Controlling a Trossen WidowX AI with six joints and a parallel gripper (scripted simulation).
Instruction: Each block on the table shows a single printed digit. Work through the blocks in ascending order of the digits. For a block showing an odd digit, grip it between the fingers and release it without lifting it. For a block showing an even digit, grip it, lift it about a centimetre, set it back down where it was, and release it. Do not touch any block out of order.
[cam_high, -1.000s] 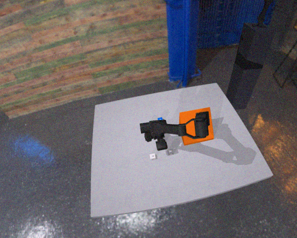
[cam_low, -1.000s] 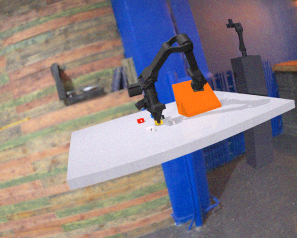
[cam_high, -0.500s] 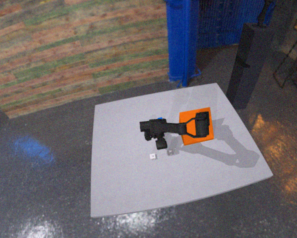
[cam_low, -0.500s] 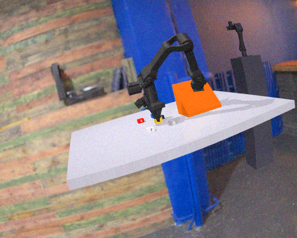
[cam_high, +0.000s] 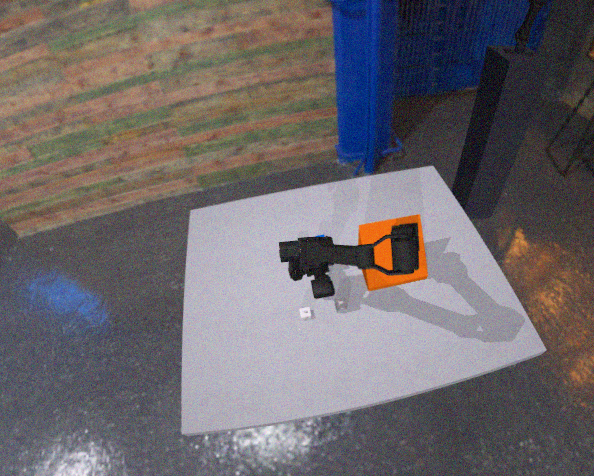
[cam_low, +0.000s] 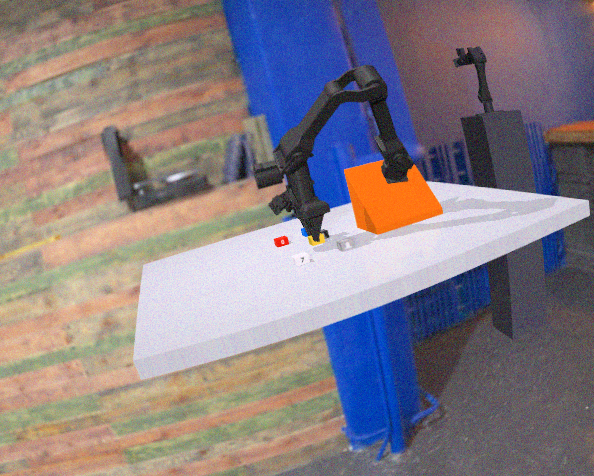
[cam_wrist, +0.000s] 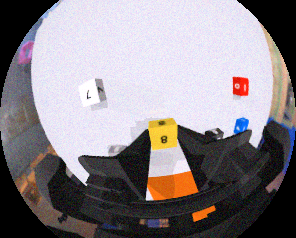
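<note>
The grey block lies 60 mm behind my gripper tip, 70 mm to the left of it and 10 mm below it. The rest, counted from my gripper tip: yellow block: 10 mm behind; white block: 50 mm ahead, 100 mm to the left, 10 mm below; black block: 30 mm behind, 100 mm to the right, 10 mm below.
</note>
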